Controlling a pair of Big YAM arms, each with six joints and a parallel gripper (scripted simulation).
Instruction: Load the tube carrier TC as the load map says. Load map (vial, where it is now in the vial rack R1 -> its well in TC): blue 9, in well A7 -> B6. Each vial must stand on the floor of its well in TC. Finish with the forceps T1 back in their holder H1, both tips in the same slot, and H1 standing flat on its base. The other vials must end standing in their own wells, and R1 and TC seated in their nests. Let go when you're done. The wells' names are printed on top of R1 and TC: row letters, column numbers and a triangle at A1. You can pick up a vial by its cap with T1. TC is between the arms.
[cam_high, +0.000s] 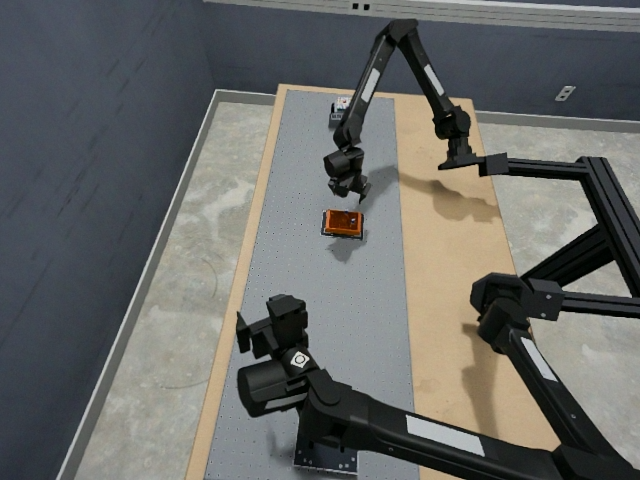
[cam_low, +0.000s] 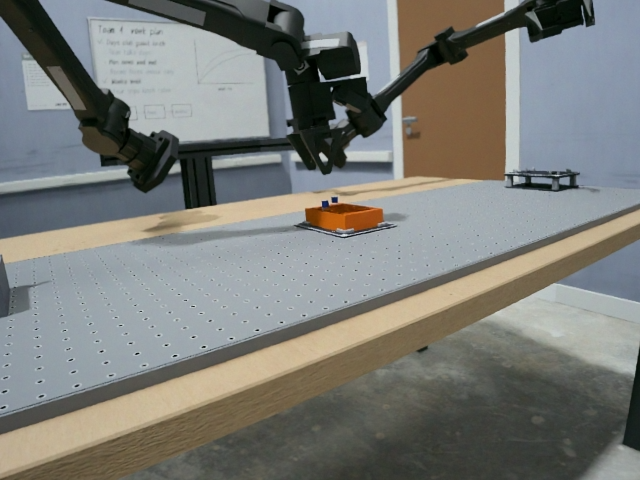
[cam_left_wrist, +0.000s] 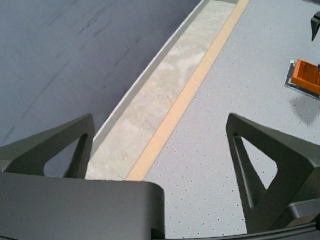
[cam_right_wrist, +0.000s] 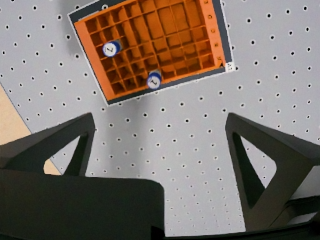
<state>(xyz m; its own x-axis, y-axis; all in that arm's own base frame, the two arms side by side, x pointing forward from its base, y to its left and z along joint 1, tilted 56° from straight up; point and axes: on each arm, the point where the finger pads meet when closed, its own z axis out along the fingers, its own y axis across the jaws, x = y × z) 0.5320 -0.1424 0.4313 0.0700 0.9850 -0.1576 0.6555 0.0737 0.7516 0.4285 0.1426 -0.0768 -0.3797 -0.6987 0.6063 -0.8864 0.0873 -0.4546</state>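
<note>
Now: right hand 90 mm above the orange tube carrier, 50 mm to the right of it and 10 mm short of it. Round my right hand: grey holder H1 (520 mm to the right, 100 mm below).
</note>
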